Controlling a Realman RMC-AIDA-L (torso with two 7-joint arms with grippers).
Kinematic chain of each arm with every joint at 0, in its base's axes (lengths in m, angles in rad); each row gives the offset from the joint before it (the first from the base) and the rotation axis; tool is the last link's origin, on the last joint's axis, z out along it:
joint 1: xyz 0 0 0.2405 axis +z
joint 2: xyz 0 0 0 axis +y
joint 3: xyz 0 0 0.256 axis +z
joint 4: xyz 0 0 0 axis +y
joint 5: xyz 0 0 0.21 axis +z
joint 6: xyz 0 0 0 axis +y
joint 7: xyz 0 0 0.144 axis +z
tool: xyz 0 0 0
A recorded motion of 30 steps. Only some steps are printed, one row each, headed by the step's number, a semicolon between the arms.
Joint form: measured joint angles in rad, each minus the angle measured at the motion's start. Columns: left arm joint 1, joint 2, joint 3, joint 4, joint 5, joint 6, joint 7; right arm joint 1, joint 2, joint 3, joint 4, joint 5, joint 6, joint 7.
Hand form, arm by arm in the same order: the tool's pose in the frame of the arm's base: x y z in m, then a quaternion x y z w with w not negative. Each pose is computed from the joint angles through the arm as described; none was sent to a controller.
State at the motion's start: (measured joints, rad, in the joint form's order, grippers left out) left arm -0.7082 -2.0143 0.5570 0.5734 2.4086 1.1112 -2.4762; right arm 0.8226 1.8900 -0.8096 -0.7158 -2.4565 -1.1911 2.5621
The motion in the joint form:
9: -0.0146 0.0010 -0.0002 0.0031 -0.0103 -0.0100 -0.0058; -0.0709 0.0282 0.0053 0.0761 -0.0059 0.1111 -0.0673
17: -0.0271 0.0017 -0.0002 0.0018 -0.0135 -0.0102 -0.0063; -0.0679 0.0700 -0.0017 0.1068 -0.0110 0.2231 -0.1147
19: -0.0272 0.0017 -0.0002 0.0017 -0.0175 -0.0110 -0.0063; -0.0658 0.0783 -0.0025 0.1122 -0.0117 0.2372 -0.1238
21: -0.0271 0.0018 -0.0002 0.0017 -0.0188 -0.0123 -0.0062; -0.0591 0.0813 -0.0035 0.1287 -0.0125 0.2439 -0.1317
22: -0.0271 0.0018 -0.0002 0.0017 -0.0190 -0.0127 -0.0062; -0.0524 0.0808 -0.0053 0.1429 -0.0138 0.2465 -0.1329
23: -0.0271 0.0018 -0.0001 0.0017 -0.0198 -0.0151 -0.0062; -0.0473 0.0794 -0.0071 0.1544 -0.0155 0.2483 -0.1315
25: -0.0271 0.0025 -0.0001 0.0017 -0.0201 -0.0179 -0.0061; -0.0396 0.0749 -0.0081 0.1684 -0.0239 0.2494 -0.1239
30: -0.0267 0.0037 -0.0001 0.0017 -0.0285 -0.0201 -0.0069; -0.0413 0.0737 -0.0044 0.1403 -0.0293 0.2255 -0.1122
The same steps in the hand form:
9: -0.2958 0.4091 0.0228 -0.69522 -0.65965 -0.16340 0.23416; 0.2897 0.4320 0.0598 -0.76453 0.57009 0.04787 0.29699
17: -0.2905 0.4129 0.0229 -0.69862 -0.65585 -0.16625 0.23270; 0.2919 0.4349 0.0407 -0.76840 0.55224 0.04867 0.31973
19: -0.2901 0.4132 0.0231 -0.69809 -0.65595 -0.16821 0.23261; 0.2912 0.4350 0.0364 -0.77031 0.54901 0.04841 0.32073
21: -0.2901 0.4134 0.0233 -0.69776 -0.65593 -0.16890 0.23316; 0.2906 0.4347 0.0317 -0.77271 0.54805 0.04562 0.31700
22: -0.2901 0.4135 0.0233 -0.69768 -0.65592 -0.16902 0.23333; 0.2900 0.4347 0.0289 -0.77384 0.54862 0.04296 0.31360
23: -0.2902 0.4138 0.0235 -0.69728 -0.65584 -0.16954 0.23437; 0.2899 0.4346 0.0270 -0.77408 0.54984 0.04056 0.31117
25: -0.2905 0.4142 0.0240 -0.69688 -0.65560 -0.16986 0.23600; 0.2902 0.4350 0.0264 -0.77322 0.55222 0.03590 0.30966
30: -0.2902 0.4150 0.0251 -0.69520 -0.65605 -0.17400 0.23669; 0.2868 0.4363 0.0315 -0.77411 0.55105 0.03843 0.30923

